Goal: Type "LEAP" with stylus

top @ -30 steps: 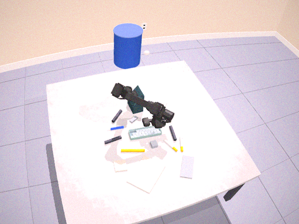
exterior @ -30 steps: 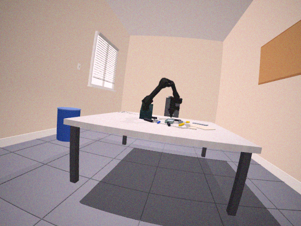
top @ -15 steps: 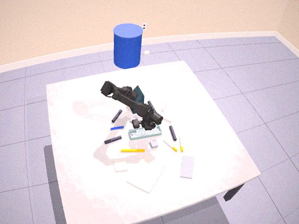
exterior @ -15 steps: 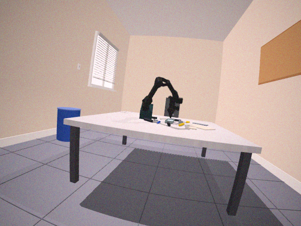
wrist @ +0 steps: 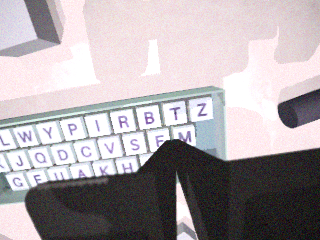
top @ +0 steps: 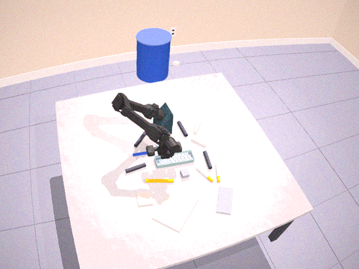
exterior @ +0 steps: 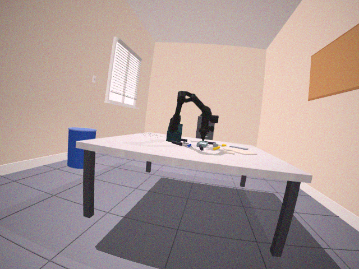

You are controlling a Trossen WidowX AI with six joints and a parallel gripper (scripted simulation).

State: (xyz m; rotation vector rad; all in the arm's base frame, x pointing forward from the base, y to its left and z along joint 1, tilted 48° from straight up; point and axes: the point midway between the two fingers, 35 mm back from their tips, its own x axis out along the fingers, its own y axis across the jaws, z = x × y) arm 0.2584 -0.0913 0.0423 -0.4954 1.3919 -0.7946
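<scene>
My gripper tip is 110 mm past the blue stylus, 130 mm to the left of it and 40 mm above it. The rest, counted from my gripper tip: grey cube (120 mm ahead, 80 mm to the left, 30 mm below); grey slab (350 mm ahead, 200 mm to the left, 40 mm below).
</scene>
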